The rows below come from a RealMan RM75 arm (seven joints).
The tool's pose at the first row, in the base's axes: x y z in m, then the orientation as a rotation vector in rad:
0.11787, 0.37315, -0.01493, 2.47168, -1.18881, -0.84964
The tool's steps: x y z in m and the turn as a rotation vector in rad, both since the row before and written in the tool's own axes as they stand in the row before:
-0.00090, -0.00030, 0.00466, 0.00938, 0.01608, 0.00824
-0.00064, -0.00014, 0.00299, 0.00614, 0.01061, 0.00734
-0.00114, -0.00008, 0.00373, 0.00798, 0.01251, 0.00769
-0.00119, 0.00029, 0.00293, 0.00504, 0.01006, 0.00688
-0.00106, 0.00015, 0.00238, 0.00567, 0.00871, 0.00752
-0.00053, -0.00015, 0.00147, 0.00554, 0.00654, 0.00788
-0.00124, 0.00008, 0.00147, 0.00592, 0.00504, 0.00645
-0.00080, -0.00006, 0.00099, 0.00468, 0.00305, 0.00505
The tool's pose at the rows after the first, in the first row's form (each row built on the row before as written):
0.11477, 0.37409, -0.01841, 2.47462, -1.19944, -0.82231
0.11276, 0.37469, -0.02064, 2.47486, -1.20852, -0.80376
0.11005, 0.37564, -0.02328, 2.47636, -1.21856, -0.78180
0.10758, 0.37639, -0.02513, 2.47580, -1.22642, -0.76452
0.10560, 0.37712, -0.02666, 2.47502, -1.23586, -0.74858
0.10461, 0.37761, -0.02777, 2.47360, -1.24633, -0.73547
0.10312, 0.37854, -0.02857, 2.47346, -1.25591, -0.72451
0.10222, 0.37921, -0.02918, 2.47329, -1.26374, -0.71708

